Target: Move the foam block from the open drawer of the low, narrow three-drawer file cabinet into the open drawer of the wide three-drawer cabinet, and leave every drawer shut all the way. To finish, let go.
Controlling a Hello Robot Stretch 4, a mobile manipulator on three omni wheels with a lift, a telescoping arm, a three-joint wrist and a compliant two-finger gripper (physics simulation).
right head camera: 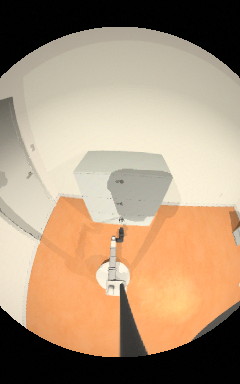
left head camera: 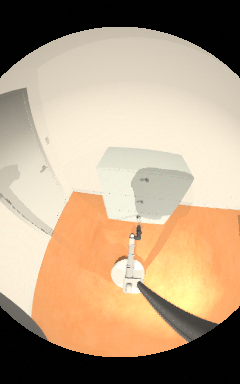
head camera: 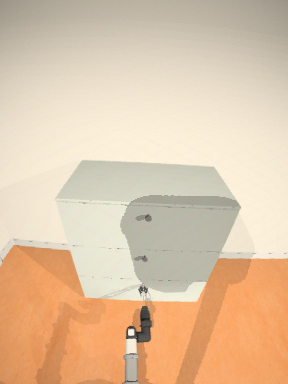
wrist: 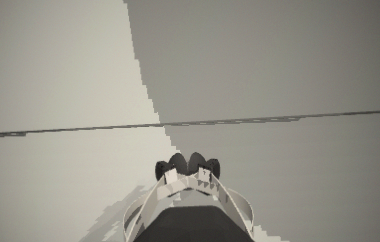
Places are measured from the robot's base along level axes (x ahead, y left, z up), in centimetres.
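Pixels of known places: gripper, fingertip midpoint: (right head camera: 120,217) (left head camera: 138,215) (head camera: 142,286) (wrist: 187,166).
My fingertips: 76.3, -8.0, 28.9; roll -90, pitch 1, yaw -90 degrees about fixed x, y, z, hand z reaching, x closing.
Note:
For each thing: its top centre in the pictures, then the offset to it from my fingertips, as dx, dy, dz. "spot": a spot on its surface instead. Level surfaces: height alone.
- top knob, surface spot: (head camera: 148,218) (right head camera: 121,181) (left head camera: 146,179) spot: -0.3, +0.1, +64.4
- middle knob, surface spot: (head camera: 144,258) (right head camera: 120,203) (left head camera: 141,201) spot: +0.0, +0.4, +32.7
- orange floor, its level: dz -31.7
The wide pale grey three-drawer cabinet (head camera: 145,180) (left head camera: 145,157) (right head camera: 125,161) (wrist: 75,65) stands against the wall. Its three fronts look flush and shut. The top knob (head camera: 148,218) (left head camera: 145,179) (right head camera: 120,181) and the middle knob (head camera: 144,258) (left head camera: 140,202) (right head camera: 120,204) show. My gripper (head camera: 143,290) (left head camera: 138,217) (right head camera: 121,220) (wrist: 187,166) is at the bottom drawer's front, its fingertips drawn together around the bottom knob, which they hide. The foam block and the inside of every drawer do not show. I cannot make out the narrow file cabinet for certain.
A large grey panel (left head camera: 22,150) (right head camera: 12,150) with a handle stands at the left. A small pale object (right head camera: 237,237) is cut off at the right edge of the right head view. My arm (head camera: 131,367) (right head camera: 112,255) reaches low over the orange floor (head camera: 240,325).

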